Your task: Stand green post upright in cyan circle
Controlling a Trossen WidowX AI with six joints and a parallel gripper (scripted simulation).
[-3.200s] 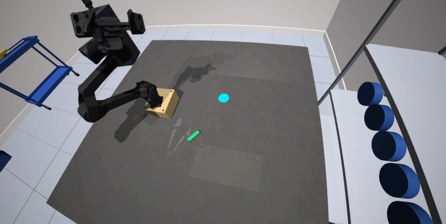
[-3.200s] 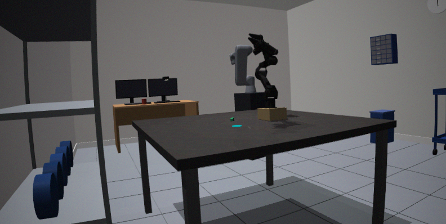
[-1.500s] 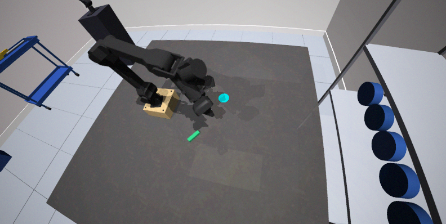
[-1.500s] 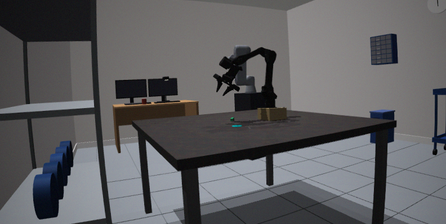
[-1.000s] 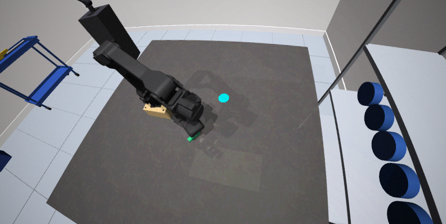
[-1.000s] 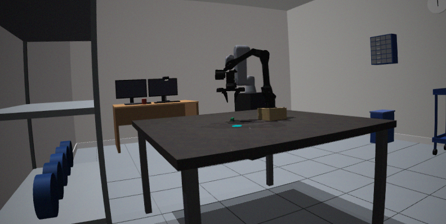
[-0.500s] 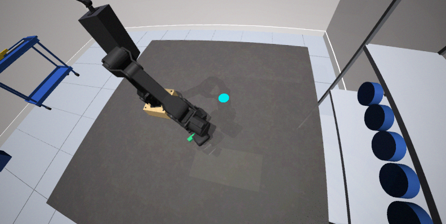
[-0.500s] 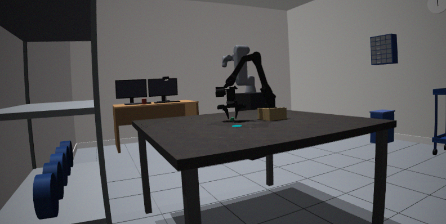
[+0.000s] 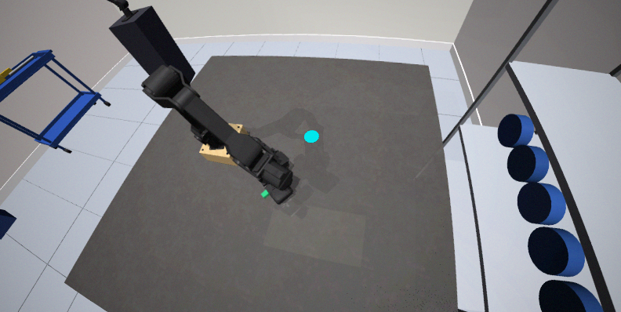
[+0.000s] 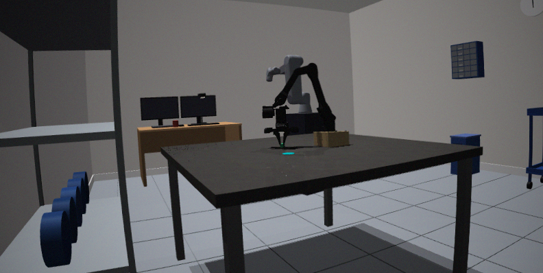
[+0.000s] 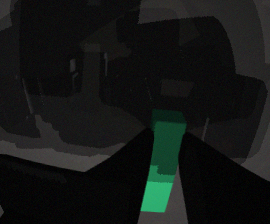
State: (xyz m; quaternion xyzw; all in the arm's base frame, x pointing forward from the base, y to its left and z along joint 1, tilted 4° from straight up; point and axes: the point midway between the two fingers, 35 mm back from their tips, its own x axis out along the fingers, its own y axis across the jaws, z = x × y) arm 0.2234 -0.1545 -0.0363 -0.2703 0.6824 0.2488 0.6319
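Right now my gripper tip is 130 mm short of the cyan circle, 210 mm to the right of it and 10 mm above it. From my gripper tip the other things lie so: green post: 20 mm behind, 10 mm to the right.
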